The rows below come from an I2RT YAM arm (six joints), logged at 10 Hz.
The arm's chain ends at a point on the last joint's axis. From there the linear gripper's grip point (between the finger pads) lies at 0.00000 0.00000 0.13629 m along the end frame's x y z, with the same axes.
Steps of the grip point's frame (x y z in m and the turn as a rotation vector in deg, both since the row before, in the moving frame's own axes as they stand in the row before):
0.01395 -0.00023 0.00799 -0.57 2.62 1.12
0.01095 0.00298 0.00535 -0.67 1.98 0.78
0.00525 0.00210 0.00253 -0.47 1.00 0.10
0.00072 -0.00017 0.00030 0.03 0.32 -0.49
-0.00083 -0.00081 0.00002 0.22 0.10 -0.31
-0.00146 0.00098 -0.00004 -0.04 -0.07 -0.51
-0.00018 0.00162 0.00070 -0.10 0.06 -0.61
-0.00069 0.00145 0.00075 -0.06 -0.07 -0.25
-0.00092 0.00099 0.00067 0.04 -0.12 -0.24
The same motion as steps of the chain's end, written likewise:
0.00773 -0.00165 0.00814 -0.57 2.62 1.12
0.00625 0.00135 0.00544 -0.67 1.98 0.78
0.00287 0.00098 0.00256 -0.47 1.00 0.10
-0.00004 -0.00010 0.00030 0.03 0.32 -0.49
-0.00107 -0.00029 0.00002 0.22 0.10 -0.31
-0.00129 0.00088 -0.00004 -0.04 -0.07 -0.51
-0.00032 0.00138 0.00070 -0.10 0.06 -0.61
-0.00052 0.00131 0.00075 -0.06 -0.07 -0.25
-0.00063 0.00108 0.00067 0.04 -0.12 -0.24

